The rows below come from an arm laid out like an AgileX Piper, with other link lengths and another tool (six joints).
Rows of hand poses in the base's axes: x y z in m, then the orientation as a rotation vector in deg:
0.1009 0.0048 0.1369 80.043 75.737 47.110
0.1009 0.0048 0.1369 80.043 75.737 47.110
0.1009 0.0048 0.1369 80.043 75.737 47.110
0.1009 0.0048 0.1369 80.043 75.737 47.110
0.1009 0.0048 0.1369 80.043 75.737 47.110
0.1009 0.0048 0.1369 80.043 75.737 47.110
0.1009 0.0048 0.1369 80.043 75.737 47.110
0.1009 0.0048 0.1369 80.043 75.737 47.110
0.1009 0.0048 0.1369 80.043 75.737 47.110
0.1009 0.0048 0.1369 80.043 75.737 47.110
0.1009 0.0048 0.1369 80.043 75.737 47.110
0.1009 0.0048 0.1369 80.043 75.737 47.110
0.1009 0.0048 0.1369 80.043 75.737 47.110
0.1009 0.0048 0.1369 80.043 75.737 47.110
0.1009 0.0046 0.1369 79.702 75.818 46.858
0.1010 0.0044 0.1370 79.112 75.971 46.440
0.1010 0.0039 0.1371 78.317 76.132 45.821
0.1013 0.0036 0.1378 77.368 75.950 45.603
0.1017 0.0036 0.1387 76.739 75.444 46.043
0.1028 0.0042 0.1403 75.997 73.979 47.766
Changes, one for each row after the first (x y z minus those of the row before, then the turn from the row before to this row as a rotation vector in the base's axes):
0.0000 0.0000 0.0000 0.000 0.000 0.000
0.0000 0.0000 0.0000 0.000 0.000 0.000
0.0000 0.0000 0.0000 0.000 0.000 0.000
0.0000 0.0000 0.0000 0.000 0.000 0.000
0.0000 0.0000 0.0000 0.000 0.000 0.000
0.0000 0.0000 0.0000 0.000 0.000 0.000
0.0000 0.0000 0.0000 0.000 0.000 0.000
0.0000 0.0000 0.0000 0.000 0.000 0.000
0.0000 0.0000 0.0000 0.000 0.000 0.000
0.0000 0.0000 0.0000 0.000 0.000 0.000
0.0000 0.0000 0.0000 0.000 0.000 0.000
0.0000 0.0000 0.0000 0.000 0.000 0.000
0.0000 0.0000 0.0000 0.000 0.000 0.000
0.0000 -0.0002 0.0000 -0.386 -0.044 0.025
0.0001 -0.0002 0.0001 -0.657 -0.072 0.062
0.0000 -0.0005 0.0001 -0.918 -0.105 0.029
0.0003 -0.0003 0.0007 -0.768 -0.542 0.074
0.0004 0.0000 0.0009 -0.141 -0.808 0.118
0.0011 0.0006 0.0016 0.610 -1.920 0.247

